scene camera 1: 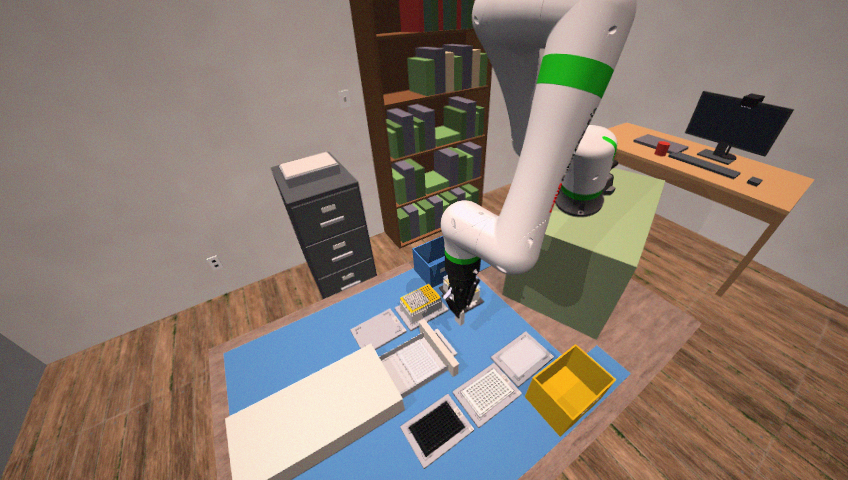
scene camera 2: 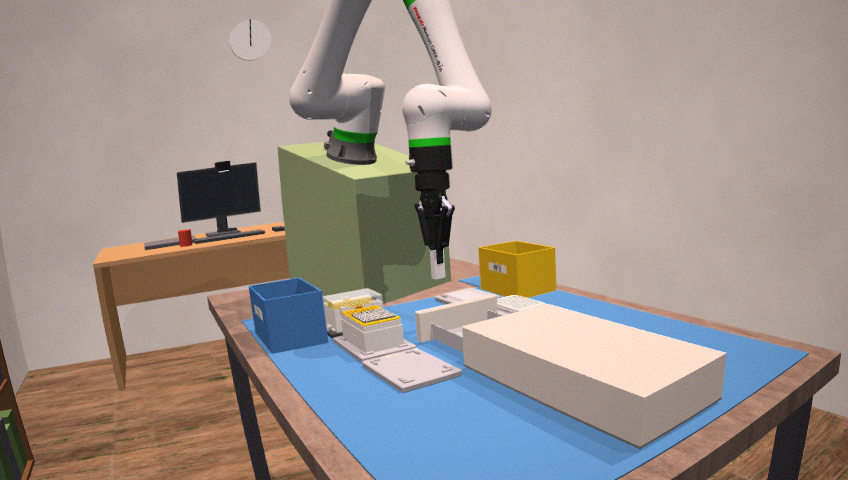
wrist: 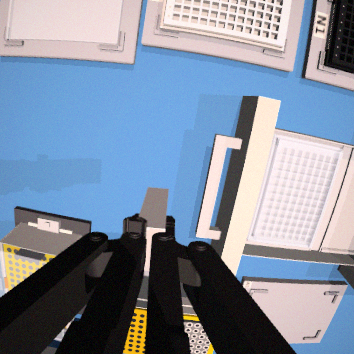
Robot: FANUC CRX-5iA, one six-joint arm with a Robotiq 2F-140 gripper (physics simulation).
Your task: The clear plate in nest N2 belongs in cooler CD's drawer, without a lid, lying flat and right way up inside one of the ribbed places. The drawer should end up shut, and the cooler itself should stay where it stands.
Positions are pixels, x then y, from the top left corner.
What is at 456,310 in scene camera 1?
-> The gripper.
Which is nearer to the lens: the black plate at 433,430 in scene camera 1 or the yellow-topped tip box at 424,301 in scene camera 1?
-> The black plate.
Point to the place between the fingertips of the gripper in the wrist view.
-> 156,204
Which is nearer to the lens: the cream cooler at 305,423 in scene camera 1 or the yellow-topped tip box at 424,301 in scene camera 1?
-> The cream cooler.
